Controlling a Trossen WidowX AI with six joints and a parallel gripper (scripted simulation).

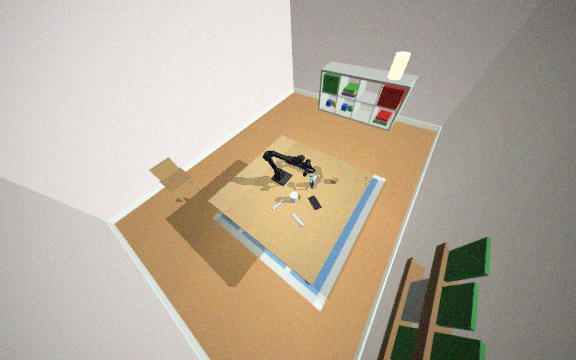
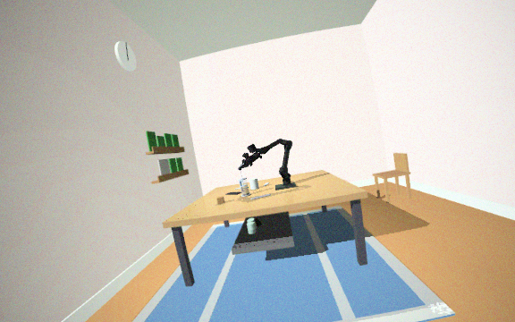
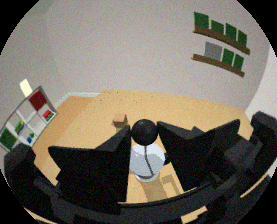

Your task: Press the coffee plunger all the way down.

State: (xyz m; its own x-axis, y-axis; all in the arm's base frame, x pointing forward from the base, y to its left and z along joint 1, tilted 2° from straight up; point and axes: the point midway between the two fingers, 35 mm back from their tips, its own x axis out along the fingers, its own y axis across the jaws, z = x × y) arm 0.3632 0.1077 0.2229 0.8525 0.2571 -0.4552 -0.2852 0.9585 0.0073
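Now: the coffee press 120 mm below my gripper tip, 20 mm to the right of it and 10 mm behind it. The rest, counted from my gripper tip: small brown block: 210 mm below, 170 mm ahead, 140 mm to the left.
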